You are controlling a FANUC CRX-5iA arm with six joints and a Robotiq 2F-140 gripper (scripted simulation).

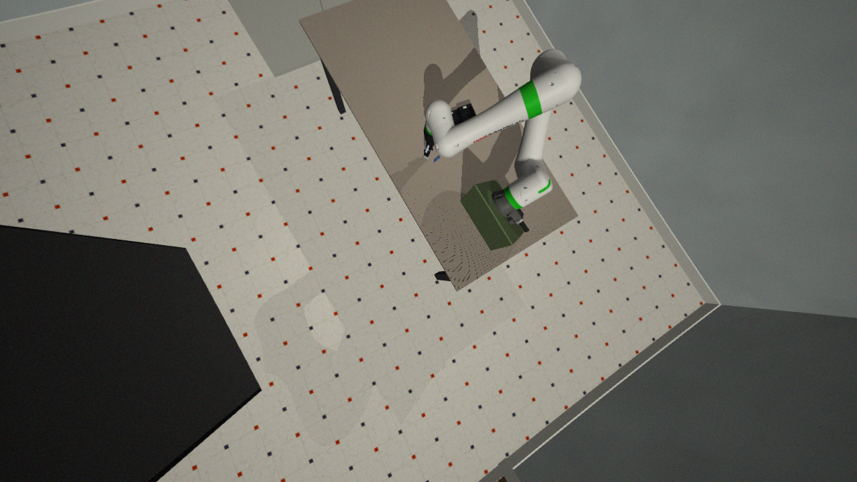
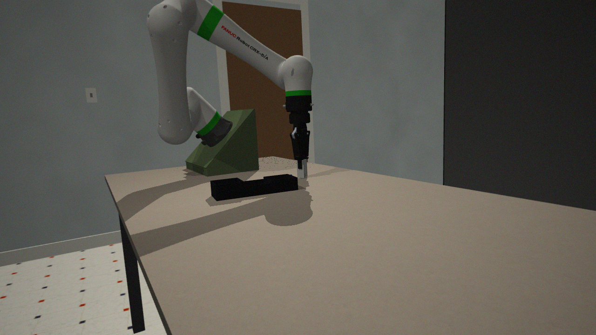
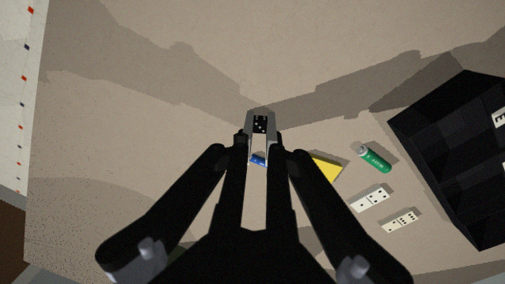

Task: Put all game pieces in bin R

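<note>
My hand is 260 mm to the left of the bin R, 90 mm short of it and 10 mm above it. The rest, counted from my hand: black die (30 mm below); then yellow block (100 mm to the right, 30 mm below, 20 mm behind); then blue battery (40 mm to the right, 40 mm behind, 30 mm below).
</note>
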